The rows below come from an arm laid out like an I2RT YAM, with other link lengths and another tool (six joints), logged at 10 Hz.
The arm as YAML. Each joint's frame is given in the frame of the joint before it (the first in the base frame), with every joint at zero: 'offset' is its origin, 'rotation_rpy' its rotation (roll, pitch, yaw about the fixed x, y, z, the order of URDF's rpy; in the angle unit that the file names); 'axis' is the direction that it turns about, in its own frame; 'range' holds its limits. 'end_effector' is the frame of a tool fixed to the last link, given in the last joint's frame.
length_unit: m
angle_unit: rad
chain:
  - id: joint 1
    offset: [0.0, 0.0, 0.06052]
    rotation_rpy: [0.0, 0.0, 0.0]
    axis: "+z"
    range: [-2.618, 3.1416]
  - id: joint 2
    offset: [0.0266, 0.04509, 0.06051]
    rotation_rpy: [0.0, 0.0, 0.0]
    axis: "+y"
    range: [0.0, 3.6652]
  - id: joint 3
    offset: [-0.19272, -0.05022, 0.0]
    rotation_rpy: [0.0, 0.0, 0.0]
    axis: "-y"
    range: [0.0, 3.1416]
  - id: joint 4
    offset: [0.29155, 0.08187, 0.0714]
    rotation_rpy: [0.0, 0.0, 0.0]
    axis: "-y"
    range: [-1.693, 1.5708]
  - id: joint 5
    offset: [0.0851, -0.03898, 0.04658]
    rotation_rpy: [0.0, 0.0, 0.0]
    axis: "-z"
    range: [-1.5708, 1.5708]
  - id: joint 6
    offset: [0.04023, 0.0, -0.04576]
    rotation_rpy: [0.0, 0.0, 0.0]
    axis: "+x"
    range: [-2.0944, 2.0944]
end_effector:
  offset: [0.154, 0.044, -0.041]
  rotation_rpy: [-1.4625, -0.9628, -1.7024]
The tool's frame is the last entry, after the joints.
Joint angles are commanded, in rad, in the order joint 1, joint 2, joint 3, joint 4, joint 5, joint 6. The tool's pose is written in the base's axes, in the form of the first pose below.
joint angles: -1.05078, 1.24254, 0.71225, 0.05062, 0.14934, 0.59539
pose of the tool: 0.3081 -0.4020 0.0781 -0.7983 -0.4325 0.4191 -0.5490 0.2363 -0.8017
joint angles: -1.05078, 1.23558, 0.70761, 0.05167, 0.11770, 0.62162
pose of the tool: 0.3134 -0.3980 0.0810 -0.8057 -0.4505 0.3846 -0.5236 0.2380 -0.8181
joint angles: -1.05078, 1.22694, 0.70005, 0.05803, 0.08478, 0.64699
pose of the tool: 0.3188 -0.3939 0.0846 -0.8112 -0.4686 0.3497 -0.4968 0.2371 -0.8348
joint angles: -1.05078, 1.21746, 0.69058, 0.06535, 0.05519, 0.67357
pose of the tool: 0.3234 -0.3898 0.0878 -0.8165 -0.4839 0.3149 -0.4694 0.2388 -0.8501
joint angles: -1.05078, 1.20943, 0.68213, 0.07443, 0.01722, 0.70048
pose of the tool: 0.3292 -0.3848 0.0917 -0.8174 -0.5056 0.2761 -0.4402 0.2390 -0.8655
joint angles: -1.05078, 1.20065, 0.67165, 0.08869, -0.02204, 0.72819
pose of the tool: 0.3350 -0.3795 0.0963 -0.8162 -0.5273 0.2361 -0.4085 0.2378 -0.8812
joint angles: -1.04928, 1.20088, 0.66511, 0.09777, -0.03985, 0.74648
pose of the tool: 0.3382 -0.3766 0.0964 -0.8159 -0.5377 0.2127 -0.3916 0.2431 -0.8874
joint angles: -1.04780, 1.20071, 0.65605, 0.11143, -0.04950, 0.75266
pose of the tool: 0.3400 -0.3745 0.0957 -0.8140 -0.5441 0.2036 -0.3840 0.2410 -0.8913
